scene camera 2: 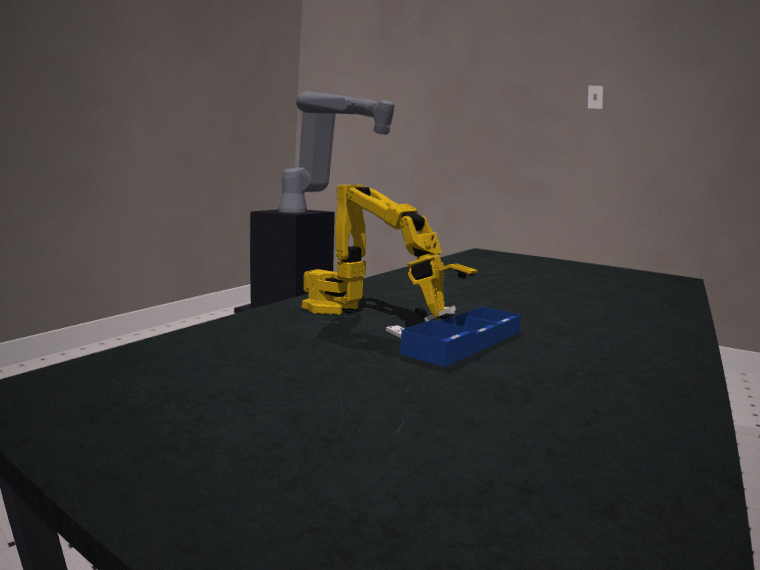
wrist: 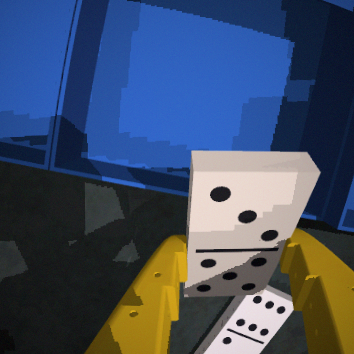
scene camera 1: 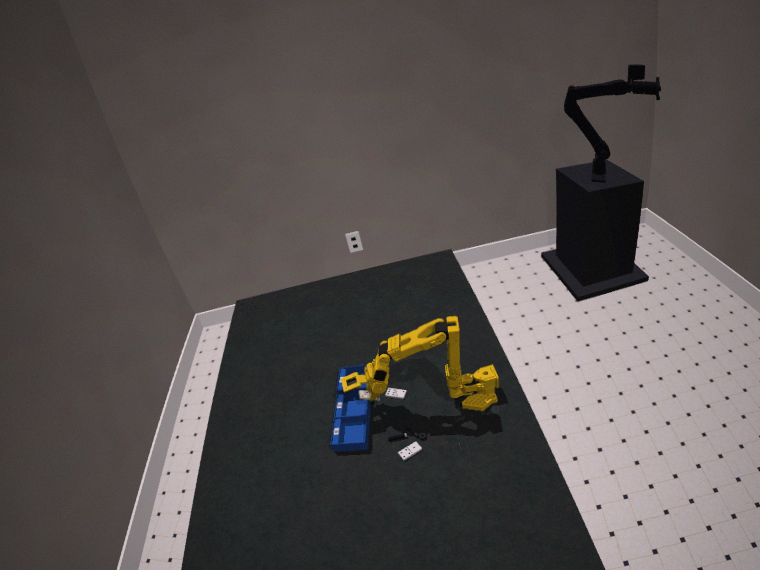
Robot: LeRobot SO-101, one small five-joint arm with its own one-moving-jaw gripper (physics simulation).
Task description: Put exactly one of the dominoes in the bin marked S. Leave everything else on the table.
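Seen in the pictures: hand, tool point: (scene camera 2: 441,311) (wrist: 186,251) (scene camera 1: 371,398); arm's base, link origin: (scene camera 2: 338,309) (scene camera 1: 469,396).
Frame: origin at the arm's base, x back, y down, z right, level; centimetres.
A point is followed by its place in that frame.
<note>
My gripper (scene camera 1: 373,397) (scene camera 2: 437,315) (wrist: 236,240) is shut on a white domino (scene camera 1: 364,394) {x -25.3, y -5.4, z 4.3 cm} (scene camera 2: 450,310) {x -26.6, y -5.4, z 5.6 cm} (wrist: 242,200) {x -25.6, y -5.5, z 4.3 cm}, with one jaw on each long side. The domino's face shows three pips and five pips. Its far end overlaps the near wall of the blue three-compartment bin tray (scene camera 1: 351,449) {x -30.9, y -0.4, z -8.2 cm} (scene camera 2: 423,352) {x -27.5, y -1.3, z 16.7 cm} (wrist: 120,181) {x -25.5, y -3.2, z 1.5 cm} in the wrist view. Small white labels show on the tray, but their letters are too small to read. A second domino (scene camera 1: 397,393) {x -17.5, y -0.6, z 6.4 cm} (scene camera 2: 394,330) {x -17.1, y -0.6, z 7.4 cm} (wrist: 265,312) {x -19.1, y -0.7, z 7.5 cm} lies on the table on the arm's side of the tray. A third domino (scene camera 1: 410,450) {x -17.2, y -0.7, z -12.2 cm} lies farther toward scene camera 1.
A dark pen-like stick (scene camera 1: 397,437) {x -19.5, y -0.8, z -7.7 cm} and a small dark part (scene camera 1: 422,436) {x -13.7, y -0.8, z -9.0 cm} lie between the tray and the third domino. The table (scene camera 1: 276,490) {x -50.0, y 0.0, z -16.3 cm} (scene camera 2: 276,441) {x -26.8, y 0.0, z 48.8 cm} is dark green. A black arm (scene camera 1: 586,125) and a grey arm (scene camera 2: 317,147) stand on pedestals off the table.
</note>
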